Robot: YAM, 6 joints.
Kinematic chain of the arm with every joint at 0, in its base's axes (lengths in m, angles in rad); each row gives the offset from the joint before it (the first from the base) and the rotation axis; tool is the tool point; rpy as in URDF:
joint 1: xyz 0 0 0.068 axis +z
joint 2: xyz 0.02 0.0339 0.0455 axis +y
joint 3: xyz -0.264 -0.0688 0 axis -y
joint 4: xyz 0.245 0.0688 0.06 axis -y
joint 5: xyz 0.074 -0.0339 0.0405 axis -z
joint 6: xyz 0.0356 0 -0.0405 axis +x
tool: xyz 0 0 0 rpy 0 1.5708 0
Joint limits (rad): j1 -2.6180..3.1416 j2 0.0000..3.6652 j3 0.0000..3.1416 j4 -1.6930..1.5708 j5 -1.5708..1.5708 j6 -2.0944..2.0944
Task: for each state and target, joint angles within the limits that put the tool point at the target. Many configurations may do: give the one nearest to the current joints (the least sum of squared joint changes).
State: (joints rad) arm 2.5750 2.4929 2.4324 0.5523 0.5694 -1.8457
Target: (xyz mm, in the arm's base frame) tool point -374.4 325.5 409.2
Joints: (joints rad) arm 2.4721 2.0932 1.9605 0.5371 0.6991 -1.8457
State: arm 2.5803 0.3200 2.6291 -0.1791 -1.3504 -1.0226
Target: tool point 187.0 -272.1 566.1
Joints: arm 2.2782 0.6168 2.4736 -0.2089 -1.3438 -1.0226
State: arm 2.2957 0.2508 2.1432 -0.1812 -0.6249 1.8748
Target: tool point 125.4 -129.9 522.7
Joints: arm 2.4532 0.2824 1.6375 -0.4103 -0.6185 1.8748
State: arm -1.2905 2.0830 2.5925 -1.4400 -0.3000 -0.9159
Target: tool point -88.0 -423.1 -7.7
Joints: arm -1.7956 2.8197 2.1022 -1.4657 -0.2426 -0.9159
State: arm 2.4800 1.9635 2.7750 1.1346 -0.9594 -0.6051
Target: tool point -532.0 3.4 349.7
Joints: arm 3.0757 2.5050 2.2723 1.2622 -1.0946 -0.6051
